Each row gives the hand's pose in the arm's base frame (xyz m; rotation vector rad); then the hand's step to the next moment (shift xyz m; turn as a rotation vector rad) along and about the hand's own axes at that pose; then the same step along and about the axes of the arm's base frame.
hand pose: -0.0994 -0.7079 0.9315 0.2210 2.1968 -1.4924
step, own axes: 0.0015 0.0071 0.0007 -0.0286 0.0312 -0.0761
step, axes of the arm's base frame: 0.0016 0.0020 -0.0068 0.0150 0.0852 0.0099
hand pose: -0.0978 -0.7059 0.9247 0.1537 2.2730 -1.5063
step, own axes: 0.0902 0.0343 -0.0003 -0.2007 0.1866 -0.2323
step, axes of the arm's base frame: -0.0716 0.0026 -0.0646 0.1773 0.3124 -0.0039
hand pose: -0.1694 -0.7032 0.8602 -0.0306 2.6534 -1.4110
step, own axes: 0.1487 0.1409 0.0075 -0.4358 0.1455 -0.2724
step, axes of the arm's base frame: -0.1399 0.0607 -0.1370 0.4031 0.3416 0.0782
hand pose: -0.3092 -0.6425 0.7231 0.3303 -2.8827 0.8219
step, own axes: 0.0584 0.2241 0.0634 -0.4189 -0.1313 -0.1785
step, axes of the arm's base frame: -0.1148 0.1416 -0.1563 0.4483 0.0594 0.1418
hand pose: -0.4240 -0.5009 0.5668 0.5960 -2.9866 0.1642
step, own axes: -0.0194 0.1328 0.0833 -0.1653 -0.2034 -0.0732
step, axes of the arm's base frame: -0.0393 0.1190 -0.0962 0.2357 -0.1154 0.0719
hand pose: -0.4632 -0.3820 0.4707 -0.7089 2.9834 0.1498
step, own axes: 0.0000 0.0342 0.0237 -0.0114 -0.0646 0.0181
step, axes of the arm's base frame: -0.0143 0.0330 -0.0209 0.0402 -0.0503 -0.0220
